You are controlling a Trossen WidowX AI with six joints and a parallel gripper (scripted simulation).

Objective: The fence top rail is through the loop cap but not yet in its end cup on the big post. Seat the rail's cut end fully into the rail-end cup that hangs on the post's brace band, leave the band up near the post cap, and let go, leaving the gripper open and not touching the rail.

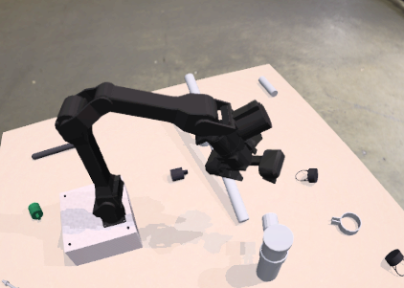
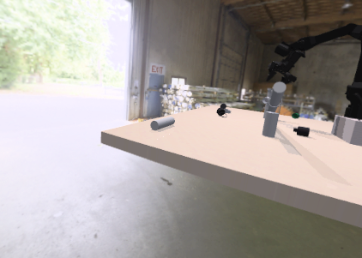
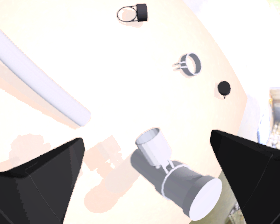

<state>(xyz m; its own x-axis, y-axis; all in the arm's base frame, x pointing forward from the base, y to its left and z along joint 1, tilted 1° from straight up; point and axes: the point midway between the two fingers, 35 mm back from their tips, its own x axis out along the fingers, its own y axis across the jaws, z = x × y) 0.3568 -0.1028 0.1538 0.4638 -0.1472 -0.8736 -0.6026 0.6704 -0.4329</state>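
Now: the rail-end cup 10 mm ahead of my gripper tip, 80 mm to the right of it and 100 mm below it. Also, from my gripper tip: line post 10 mm behind, 380 mm to the left, 120 mm below; short tube 350 mm ahead, 590 mm to the left, 210 mm below.
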